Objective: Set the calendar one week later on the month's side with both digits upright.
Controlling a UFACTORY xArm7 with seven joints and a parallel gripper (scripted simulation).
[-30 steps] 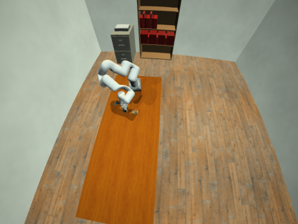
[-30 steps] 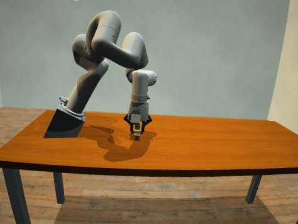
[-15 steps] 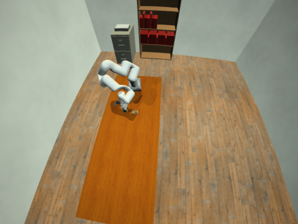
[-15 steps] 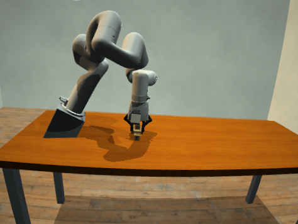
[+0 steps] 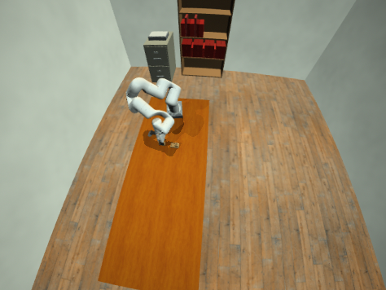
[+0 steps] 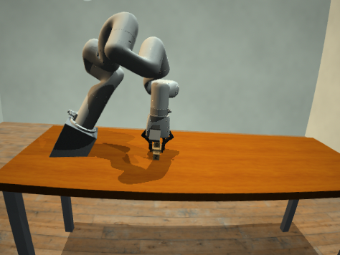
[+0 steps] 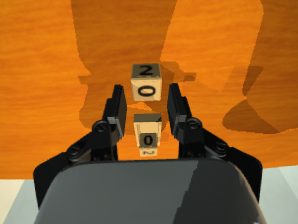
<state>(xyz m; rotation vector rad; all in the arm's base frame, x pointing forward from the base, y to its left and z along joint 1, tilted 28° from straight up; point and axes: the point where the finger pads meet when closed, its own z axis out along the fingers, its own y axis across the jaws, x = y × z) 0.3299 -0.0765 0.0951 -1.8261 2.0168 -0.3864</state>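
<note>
My hand is 11 cm to the right of the wooden tray, 5 cm above it and 1 cm short of it.
</note>
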